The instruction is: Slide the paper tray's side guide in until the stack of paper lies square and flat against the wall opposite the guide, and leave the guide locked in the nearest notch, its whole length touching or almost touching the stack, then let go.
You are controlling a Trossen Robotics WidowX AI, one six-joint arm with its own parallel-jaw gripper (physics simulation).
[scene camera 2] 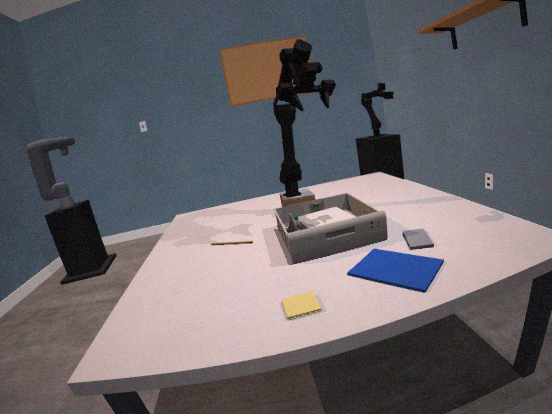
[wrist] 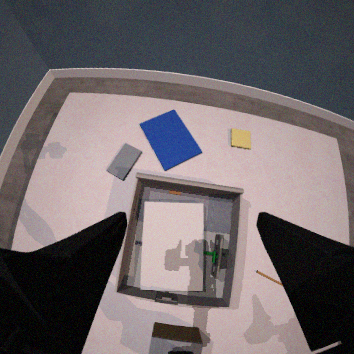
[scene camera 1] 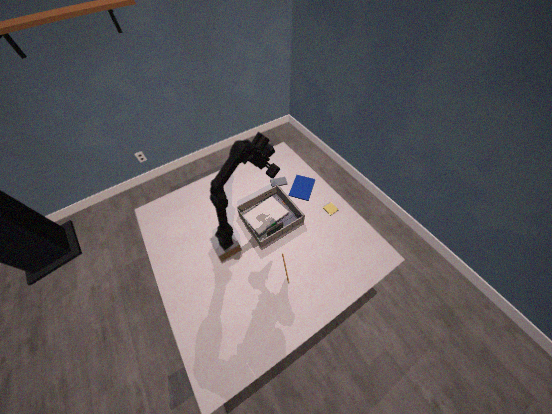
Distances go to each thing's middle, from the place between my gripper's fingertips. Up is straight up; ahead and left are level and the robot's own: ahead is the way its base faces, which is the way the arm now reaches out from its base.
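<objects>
My hand is 6 cm beyond the white paper stack (scene camera 1: 260,218) and 1 cm to the right of it, 40 cm above it. From my hand, the blue book (scene camera 2: 408,271) is 3 cm to the left and 31 cm ahead, and 42 cm below. The yellow pad (scene camera 2: 305,304) is some way to the right of my hand, far ahead of it and far below it. Going by their middles, the white paper stack is the nearest to my hand of the things named here, and the yellow pad is the farthest from it.
</objects>
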